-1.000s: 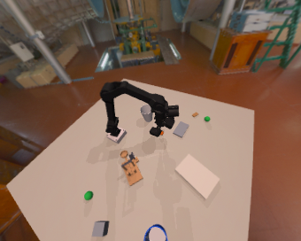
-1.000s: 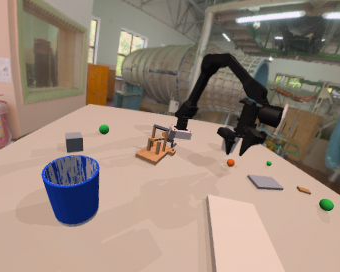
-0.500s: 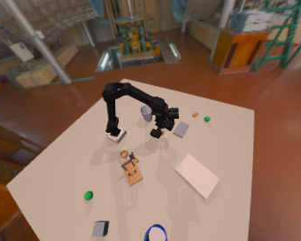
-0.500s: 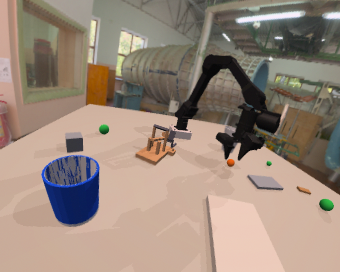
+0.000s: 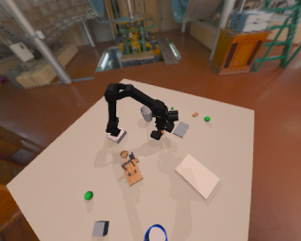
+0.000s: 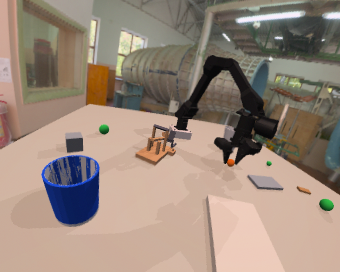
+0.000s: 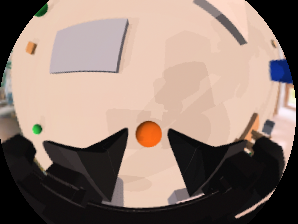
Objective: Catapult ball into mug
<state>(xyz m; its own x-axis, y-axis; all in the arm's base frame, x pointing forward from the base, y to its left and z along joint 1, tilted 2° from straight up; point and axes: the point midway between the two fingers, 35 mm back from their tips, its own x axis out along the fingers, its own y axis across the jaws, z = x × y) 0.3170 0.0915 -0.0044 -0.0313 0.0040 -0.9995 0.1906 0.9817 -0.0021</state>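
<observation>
Now: the wooden catapult 120 mm behind my gripper tip, 250 mm to the right of it and 40 mm above it. From my gripper tip the other things lie so: orange ball: 10 mm above; grey cup: 130 mm behind, 110 mm to the left, 20 mm above; grey flat tile: 130 mm ahead, 70 mm to the left, 10 mm below.
</observation>
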